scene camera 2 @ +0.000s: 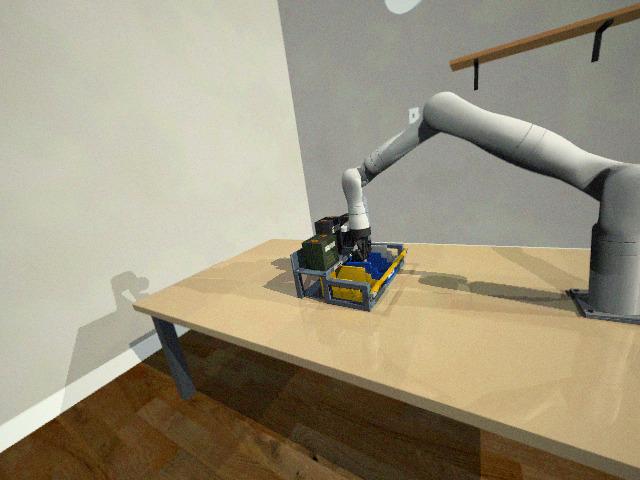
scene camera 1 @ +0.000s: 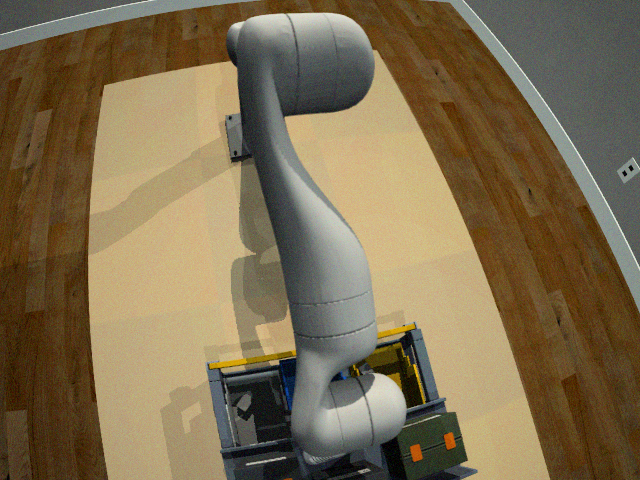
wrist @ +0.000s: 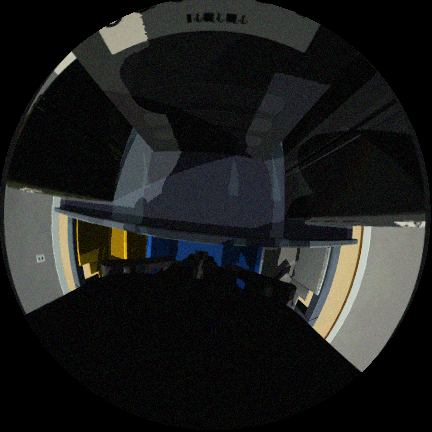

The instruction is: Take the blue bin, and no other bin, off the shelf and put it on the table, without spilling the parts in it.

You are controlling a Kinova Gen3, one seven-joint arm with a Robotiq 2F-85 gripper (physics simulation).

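Places are measured from the arm's base along level axes (x ahead, y left, z up), in metres.
Where they show: gripper, fingertip midpoint: [wrist: 200,258]; arm's base, link origin: [scene camera 2: 615,305].
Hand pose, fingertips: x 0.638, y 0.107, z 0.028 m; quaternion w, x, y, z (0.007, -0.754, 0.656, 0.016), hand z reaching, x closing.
Note:
Things, the pixels of their top centre, and the offset from my fingertips. Level surfaces: height alone.
- blue bin, top centre: [wrist: 198,293] [scene camera 1: 319,401] [scene camera 2: 367,256] dx -0.017, dy -0.006, dz +0.048 m
- yellow bin, top centre: [wrist: 96,250] [scene camera 1: 393,390] [scene camera 2: 349,272] dx -0.026, dy +0.123, dz +0.039 m
- dark grey bin, top centre: [wrist: 297,274] [scene camera 1: 259,420] [scene camera 2: 374,249] dx +0.014, dy -0.105, dz +0.039 m
- green case, top centre: [scene camera 1: 433,447] [scene camera 2: 319,238] dx +0.071, dy +0.141, dz +0.155 m
- yellow bar, top centre: [scene camera 1: 315,348] [scene camera 2: 391,267] dx -0.112, dy -0.004, dz +0.023 m
- tan table, surface height: dz -0.042 m
The blue bin [scene camera 1: 287,378] [scene camera 2: 376,262] [wrist: 189,250] sits in the middle slot of the low grey shelf [scene camera 1: 215,405] [scene camera 2: 299,284] [wrist: 181,226], between a yellow bin [scene camera 1: 394,362] [scene camera 2: 351,277] [wrist: 116,241] and a dark grey bin [scene camera 1: 253,405] [wrist: 298,261]. My gripper [scene camera 2: 362,256] [wrist: 200,258] is shut and empty. It points down into the shelf's open front, just over the blue bin's back part and under the upper board. The arm hides the gripper and most of the blue bin in the top view.
A green case [scene camera 1: 428,443] [scene camera 2: 319,252] and other dark cases stand on the shelf's upper board, close beside the wrist. A yellow bar [scene camera 1: 247,360] [scene camera 2: 390,271] runs along the shelf's front. The shelf stands on a tan table [scene camera 1: 151,190] [scene camera 2: 461,343].

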